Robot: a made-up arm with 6 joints. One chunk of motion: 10 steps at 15 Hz.
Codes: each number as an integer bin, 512 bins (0 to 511) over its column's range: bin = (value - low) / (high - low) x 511, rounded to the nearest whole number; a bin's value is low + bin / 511 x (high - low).
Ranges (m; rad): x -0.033..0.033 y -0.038..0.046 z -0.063..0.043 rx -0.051..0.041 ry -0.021..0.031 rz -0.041..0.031
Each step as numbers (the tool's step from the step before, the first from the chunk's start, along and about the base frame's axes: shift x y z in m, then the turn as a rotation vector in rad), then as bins.
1 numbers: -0.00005 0.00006 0.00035 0.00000 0.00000 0.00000
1 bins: 255 232 305 283 206 291
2 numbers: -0.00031 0.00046 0.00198 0.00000 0.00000 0.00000
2 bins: 253 234 313 283 206 291
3 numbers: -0.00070 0.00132 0.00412 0.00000 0.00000 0.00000
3 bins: 250 239 324 283 206 291
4 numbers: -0.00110 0.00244 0.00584 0.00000 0.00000 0.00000
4 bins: 247 246 332 283 206 291
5 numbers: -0.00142 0.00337 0.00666 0.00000 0.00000 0.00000
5 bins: 245 252 336 283 206 291
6 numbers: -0.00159 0.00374 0.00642 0.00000 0.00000 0.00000
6 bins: 243 254 335 283 206 291
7 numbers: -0.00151 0.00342 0.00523 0.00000 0.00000 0.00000
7 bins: 244 252 329 283 206 291
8 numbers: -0.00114 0.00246 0.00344 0.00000 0.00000 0.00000
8 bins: 247 246 320 283 206 291
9 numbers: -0.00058 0.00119 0.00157 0.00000 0.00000 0.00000
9 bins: 251 238 311 283 206 291
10 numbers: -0.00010 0.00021 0.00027 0.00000 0.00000 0.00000
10 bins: 255 232 305 283 206 291
